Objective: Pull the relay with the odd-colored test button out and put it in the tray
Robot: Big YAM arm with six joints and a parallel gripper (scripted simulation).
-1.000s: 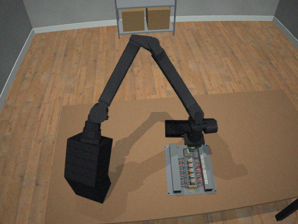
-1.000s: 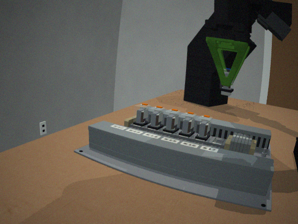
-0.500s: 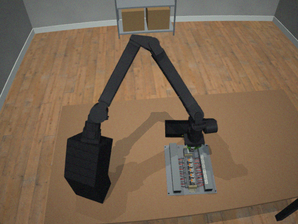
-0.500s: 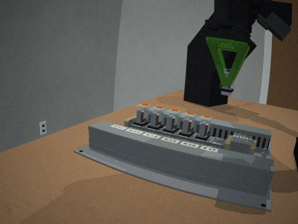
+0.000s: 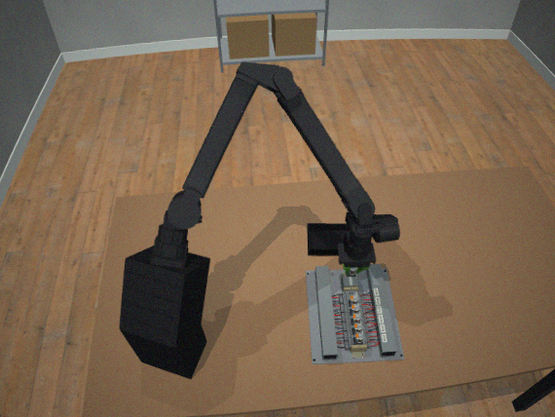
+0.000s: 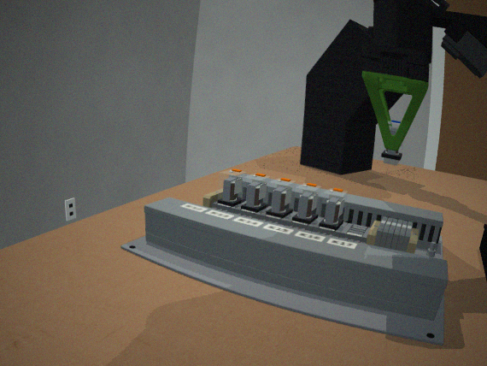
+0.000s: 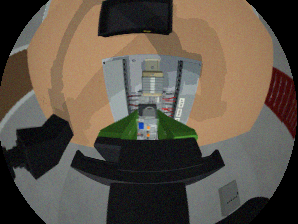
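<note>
My hand is 4 cm past the black tray, 20 cm to the right of it and 11 cm above it. From my hand the other things lie so: relay (right at my hand).
</note>
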